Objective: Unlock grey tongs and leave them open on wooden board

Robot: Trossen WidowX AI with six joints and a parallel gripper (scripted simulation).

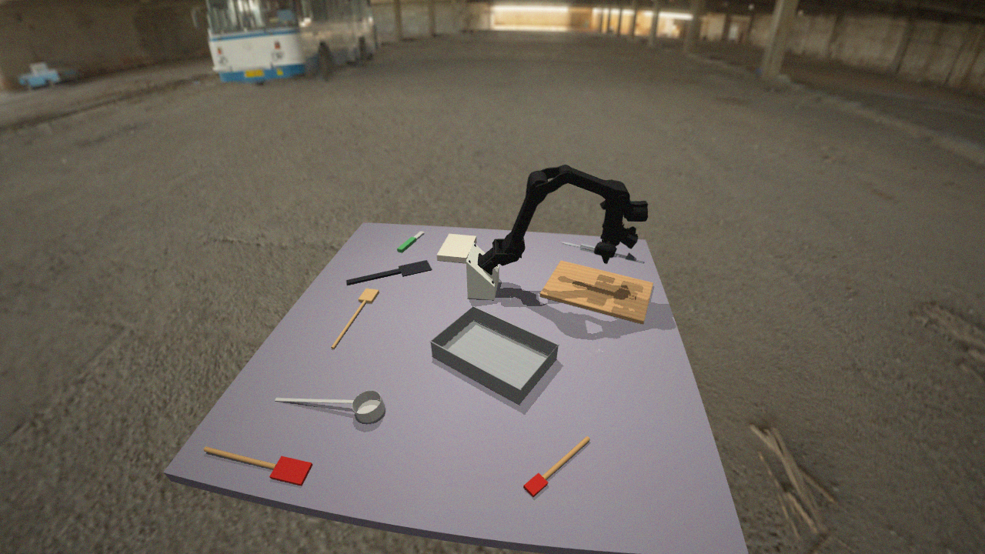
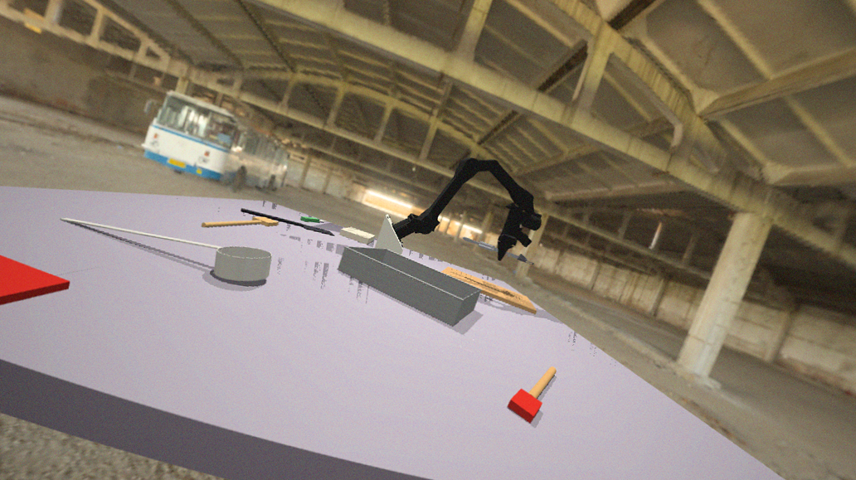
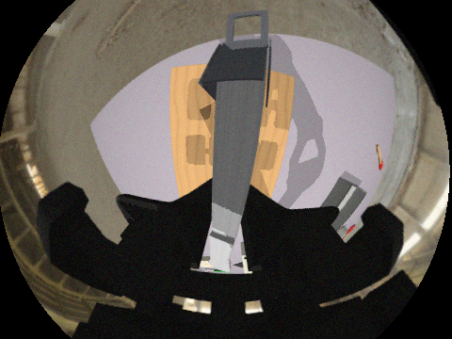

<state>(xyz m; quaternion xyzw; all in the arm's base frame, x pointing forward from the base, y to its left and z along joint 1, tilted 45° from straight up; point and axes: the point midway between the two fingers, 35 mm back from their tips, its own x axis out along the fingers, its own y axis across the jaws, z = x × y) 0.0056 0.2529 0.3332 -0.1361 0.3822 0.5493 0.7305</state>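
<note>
The wooden board is 12 cm below my gripper tip and 1 cm to the right of it. The rest, counted from my gripper tip: cream block 54 cm to the right, 27 cm behind, 11 cm below; then grey roasting tin 37 cm to the right, 34 cm ahead, 10 cm below; then black spatula 76 cm to the right, 12 cm below, 10 cm behind.
</note>
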